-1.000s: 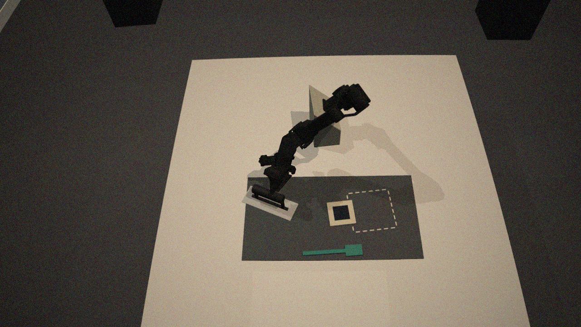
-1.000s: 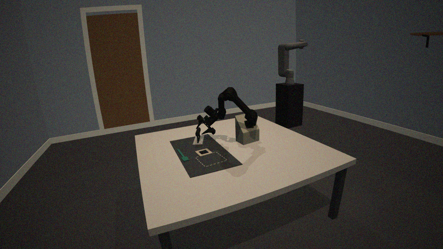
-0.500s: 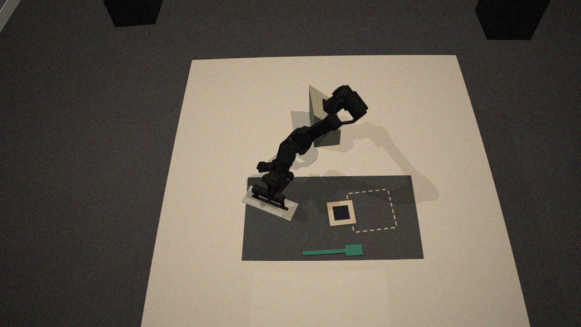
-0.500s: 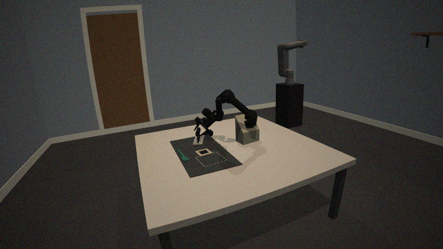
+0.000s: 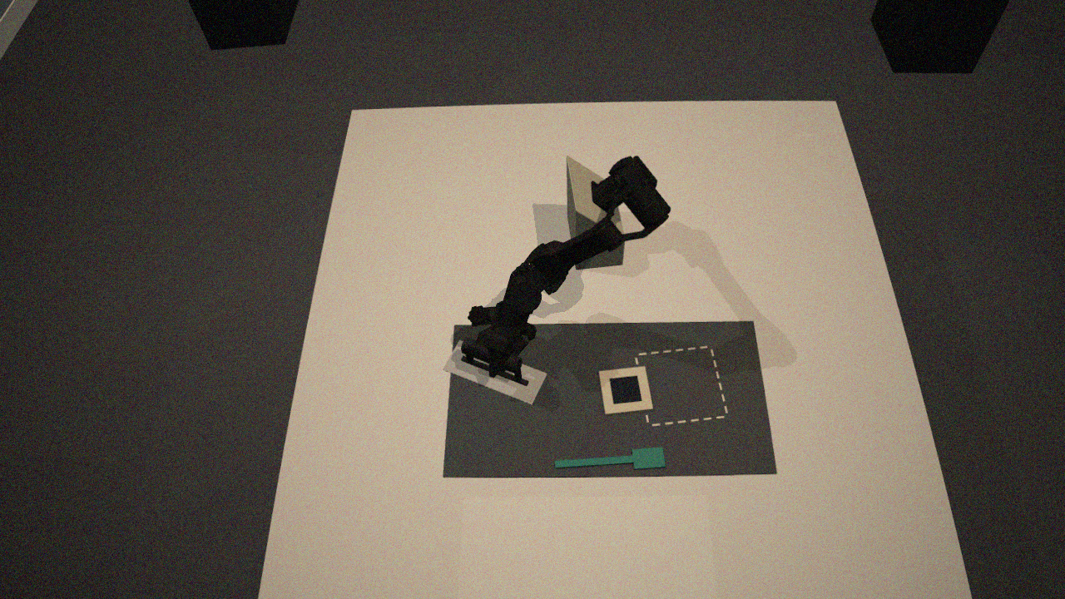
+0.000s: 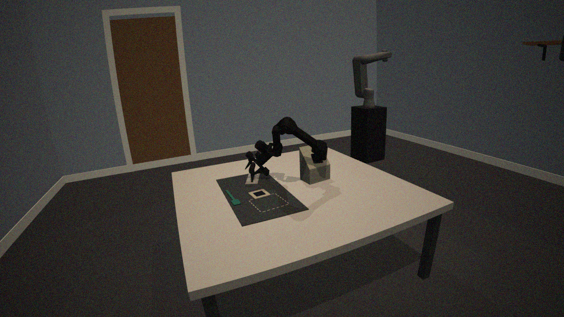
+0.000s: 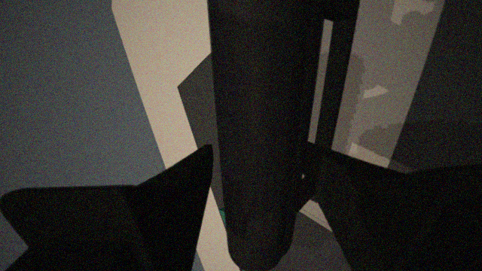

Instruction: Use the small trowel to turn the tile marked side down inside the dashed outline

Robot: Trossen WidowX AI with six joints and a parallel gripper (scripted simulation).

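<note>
The dark mat lies 30 mm ahead of my gripper tip, 220 mm to the left of it and 70 mm below it. Round my gripper tip: tile (20 mm ahead, 260 mm to the left, 40 mm below); then green trowel (170 mm ahead, 240 mm to the left, 50 mm below).
</note>
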